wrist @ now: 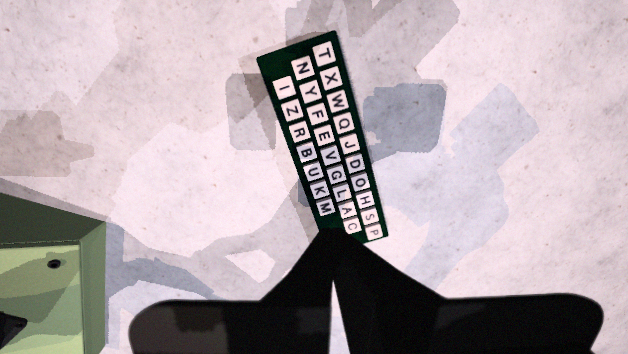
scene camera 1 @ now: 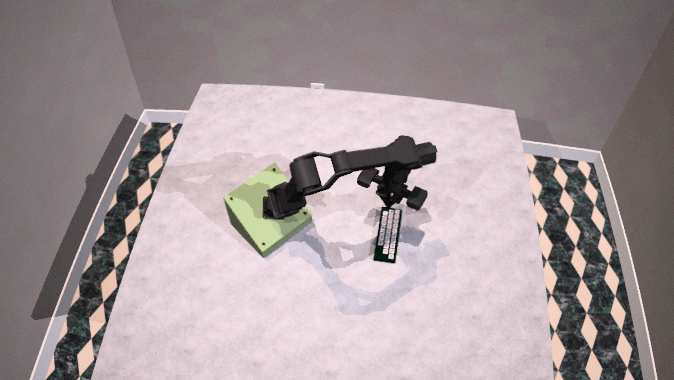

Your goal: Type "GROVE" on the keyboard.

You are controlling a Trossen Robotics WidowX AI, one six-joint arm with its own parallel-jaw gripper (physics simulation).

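Seen in the pictures: gripper, fingertip midpoint: (wrist: 330,237) (scene camera 1: 388,207); arm's base at its link origin: (scene camera 1: 273,208).
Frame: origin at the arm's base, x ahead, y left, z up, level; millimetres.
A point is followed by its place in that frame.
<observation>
A dark green keyboard (scene camera 1: 390,235) @[z -71, x 332, y -104 mm] (wrist: 325,135) @[z -65, x 336, y -74 mm] with white letter keys lies on the table, long and narrow. In the wrist view the keys G (wrist: 336,175) @[z -65, x 323, y -108 mm], R (wrist: 299,132) @[z -66, x 321, y -59 mm], O (wrist: 359,182) @[z -66, x 335, y -126 mm], V (wrist: 330,155) @[z -66, x 329, y -90 mm] and E (wrist: 324,135) @[z -66, x 336, y -73 mm] show. My gripper (scene camera 1: 389,205) @[z 50, x 318, y -86 mm] (wrist: 330,237) @[z 50, x 318, y -86 mm] is shut and empty, pointing down. In the wrist view its tips overlap the keyboard's near end, below M (wrist: 325,207) @[z -66, x 297, y -126 mm] and left of C (wrist: 352,226) @[z -66, x 304, y -158 mm], and hide part of that edge. The height of the tips over the board is hard to tell.
The green wedge-shaped base (scene camera 1: 245,215) @[z 15, x -83, y -24 mm] (wrist: 92,280) @[z -62, x 62, y -42 mm] carries the arm, left of the keyboard. Arm shadows fall across the table (scene camera 1: 300,320) @[z -82, x 31, y -329 mm] and partly over the keys. The table's far edge and a small white wall box (scene camera 1: 317,86) show at the back.
</observation>
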